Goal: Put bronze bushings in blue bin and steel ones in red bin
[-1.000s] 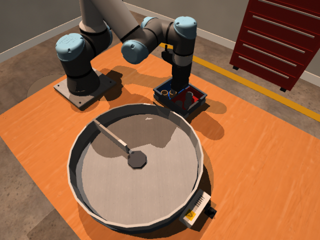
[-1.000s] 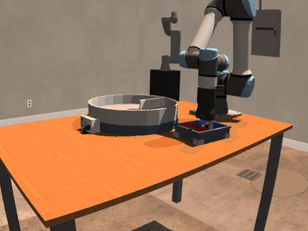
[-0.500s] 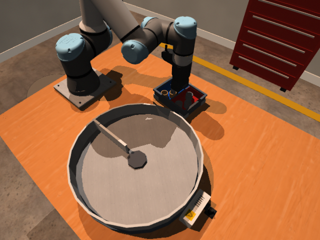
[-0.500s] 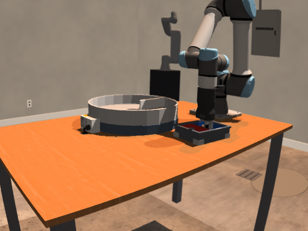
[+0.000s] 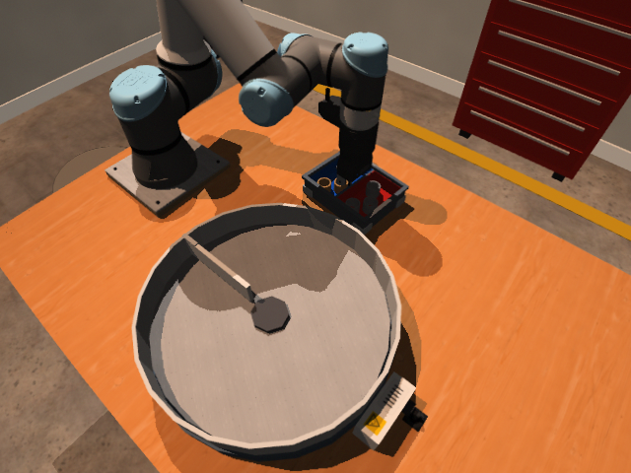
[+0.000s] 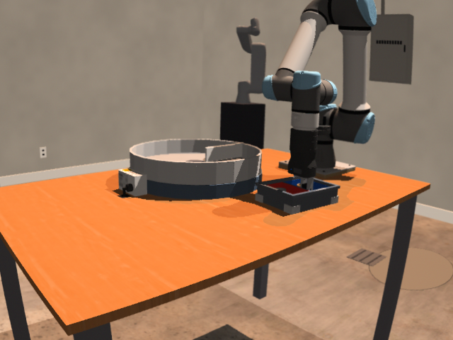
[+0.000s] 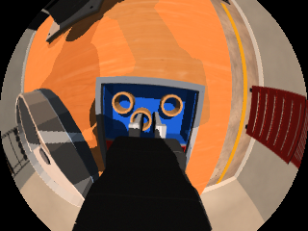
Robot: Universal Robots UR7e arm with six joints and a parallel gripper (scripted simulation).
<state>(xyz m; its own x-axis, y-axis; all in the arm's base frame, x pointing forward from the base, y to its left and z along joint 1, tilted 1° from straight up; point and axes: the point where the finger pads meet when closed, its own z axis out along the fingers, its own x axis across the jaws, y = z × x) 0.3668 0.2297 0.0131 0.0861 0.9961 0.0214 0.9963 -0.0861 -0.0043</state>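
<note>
My hand is 30 mm short of the bin. The rest, counted from my hand: turntable 360 mm to the right, 110 mm ahead, 20 mm above.
</note>
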